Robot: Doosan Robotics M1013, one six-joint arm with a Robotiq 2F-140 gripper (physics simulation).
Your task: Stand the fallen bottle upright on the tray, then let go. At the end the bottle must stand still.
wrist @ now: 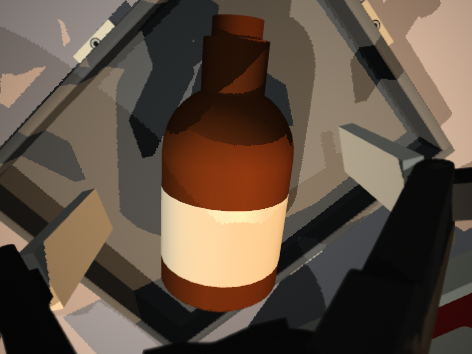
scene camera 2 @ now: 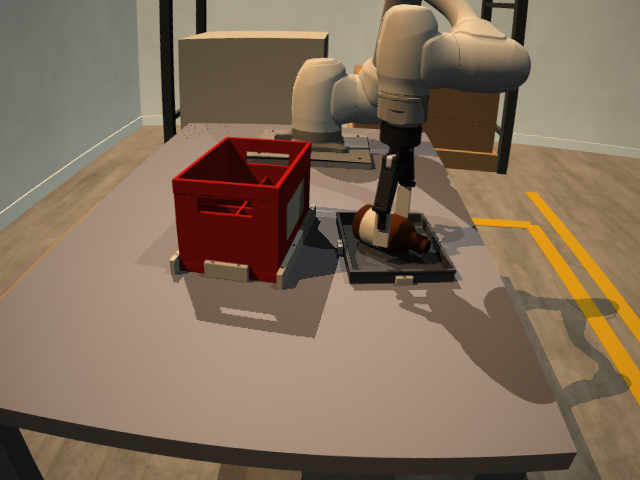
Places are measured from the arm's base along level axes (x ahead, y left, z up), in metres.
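Where they show: gripper, fingertip midpoint: (wrist: 221, 179) (scene camera 2: 391, 229); arm's base at its link origin: (scene camera 2: 315, 144).
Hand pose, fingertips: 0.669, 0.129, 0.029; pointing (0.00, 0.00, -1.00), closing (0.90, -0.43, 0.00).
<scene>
Things, the pixels of their top centre, and the offset from my fingertips, as dx, dy, dz. Level surfaces: height alone.
- brown bottle at its top centre: (wrist: 229, 189) (scene camera 2: 395, 215) +0.007, +0.003, +0.032
- red crate at its top centre: (scene camera 2: 248, 158) -0.027, -0.274, +0.129
- table at its surface level: dz -0.046
- small cream bracket at its top centre: (wrist: 375, 25) (scene camera 2: 404, 277) +0.125, +0.007, -0.031
The brown bottle (scene camera 2: 402, 233) (wrist: 227, 170) with a cream label lies on its side in the dark, shallow tray (scene camera 2: 369, 276) (wrist: 97, 115). In the scene view its neck points right and toward the front, and its base is at the left. In the wrist view the neck points up. My gripper (scene camera 2: 392, 219) (wrist: 221, 179) is open and empty. It points down over the bottle, with one finger on each side of the body near the label. In the wrist view gaps show between both finger pads and the bottle. The near finger hides part of the bottle in the scene view.
A red crate (scene camera 2: 230, 232) stands left of the tray, between small cream blocks on the table (scene camera 2: 258, 382). A small cream bracket (scene camera 2: 403, 280) touches the tray's front wall. The arm's base plate (scene camera 2: 341, 157) is behind them.
</scene>
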